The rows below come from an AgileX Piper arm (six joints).
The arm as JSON. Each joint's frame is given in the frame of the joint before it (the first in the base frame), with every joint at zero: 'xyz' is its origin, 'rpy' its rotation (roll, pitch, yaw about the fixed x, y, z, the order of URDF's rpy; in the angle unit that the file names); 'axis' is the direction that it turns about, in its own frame. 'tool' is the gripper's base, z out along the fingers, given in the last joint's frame.
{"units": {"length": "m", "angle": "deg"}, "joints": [
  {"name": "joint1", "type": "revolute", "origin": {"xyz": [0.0, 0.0, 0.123], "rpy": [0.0, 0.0, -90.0]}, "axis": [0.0, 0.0, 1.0]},
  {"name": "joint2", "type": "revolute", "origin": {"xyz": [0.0, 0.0, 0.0], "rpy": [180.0, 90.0, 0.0]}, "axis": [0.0, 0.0, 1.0]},
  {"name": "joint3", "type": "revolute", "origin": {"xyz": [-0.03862, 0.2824, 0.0], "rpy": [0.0, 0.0, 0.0]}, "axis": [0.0, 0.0, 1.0]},
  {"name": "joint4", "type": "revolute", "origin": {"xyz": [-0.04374, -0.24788, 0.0], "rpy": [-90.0, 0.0, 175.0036]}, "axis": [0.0, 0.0, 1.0]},
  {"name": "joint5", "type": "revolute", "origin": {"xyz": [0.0, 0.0, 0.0], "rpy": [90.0, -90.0, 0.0]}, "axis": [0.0, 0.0, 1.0]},
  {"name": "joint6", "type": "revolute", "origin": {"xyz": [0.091, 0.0, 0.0], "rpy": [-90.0, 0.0, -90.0]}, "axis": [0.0, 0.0, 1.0]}
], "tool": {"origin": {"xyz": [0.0, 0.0, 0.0], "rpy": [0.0, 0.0, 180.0]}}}
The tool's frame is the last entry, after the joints.
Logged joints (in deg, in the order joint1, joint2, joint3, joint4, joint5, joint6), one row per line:
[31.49 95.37 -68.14 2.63 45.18 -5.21]
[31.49 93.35 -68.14 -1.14 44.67 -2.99]
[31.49 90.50 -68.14 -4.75 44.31 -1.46]
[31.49 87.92 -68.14 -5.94 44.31 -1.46]
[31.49 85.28 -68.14 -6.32 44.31 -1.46]
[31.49 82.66 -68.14 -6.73 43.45 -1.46]
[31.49 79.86 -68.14 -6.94 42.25 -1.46]
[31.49 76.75 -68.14 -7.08 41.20 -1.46]
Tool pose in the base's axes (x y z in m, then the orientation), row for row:
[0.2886 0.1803 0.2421 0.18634 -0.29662 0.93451 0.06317]
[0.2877 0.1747 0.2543 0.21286 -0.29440 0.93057 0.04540]
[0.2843 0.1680 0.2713 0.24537 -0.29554 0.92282 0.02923]
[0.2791 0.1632 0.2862 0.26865 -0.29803 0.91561 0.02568]
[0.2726 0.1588 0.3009 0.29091 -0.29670 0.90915 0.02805]
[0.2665 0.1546 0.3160 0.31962 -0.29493 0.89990 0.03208]
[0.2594 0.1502 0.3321 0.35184 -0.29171 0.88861 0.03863]
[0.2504 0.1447 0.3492 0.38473 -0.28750 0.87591 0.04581]
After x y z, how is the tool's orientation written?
As a quaternion, w x y z.
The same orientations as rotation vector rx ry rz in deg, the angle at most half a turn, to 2 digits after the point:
[-47.86 150.78 10.19]
[-46.83 148.02 7.22]
[-46.21 144.30 4.57]
[-46.05 141.47 3.97]
[-45.33 138.90 4.29]
[-44.42 135.54 4.83]
[-43.26 131.76 5.73]
[-41.97 127.87 6.69]

